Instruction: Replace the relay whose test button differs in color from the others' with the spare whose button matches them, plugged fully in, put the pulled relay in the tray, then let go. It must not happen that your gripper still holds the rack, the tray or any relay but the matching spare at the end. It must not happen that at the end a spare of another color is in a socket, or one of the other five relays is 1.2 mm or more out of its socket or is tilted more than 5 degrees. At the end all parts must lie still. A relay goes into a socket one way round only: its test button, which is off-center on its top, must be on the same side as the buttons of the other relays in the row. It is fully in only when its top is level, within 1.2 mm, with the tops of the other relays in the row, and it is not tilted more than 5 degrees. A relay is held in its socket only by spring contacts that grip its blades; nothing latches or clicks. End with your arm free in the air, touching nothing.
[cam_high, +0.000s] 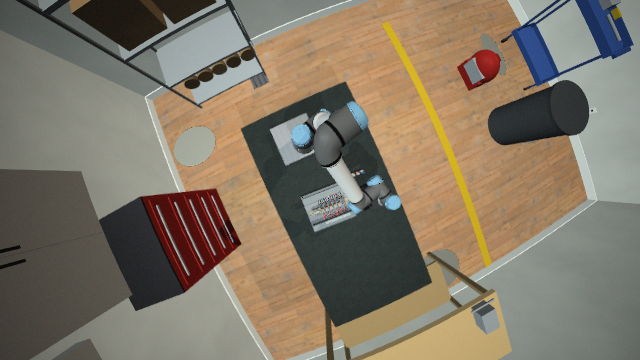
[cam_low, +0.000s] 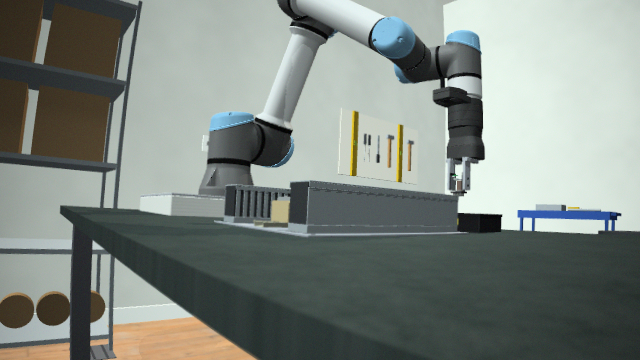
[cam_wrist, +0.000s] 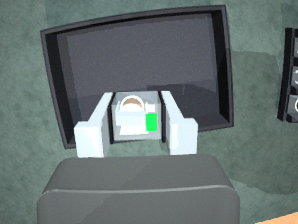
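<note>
Right now the tray is 80 mm below my hand and 10 mm to the right of it. Round my hand: panel (290 mm to the right, 100 mm below); then white relay (10 mm below).
</note>
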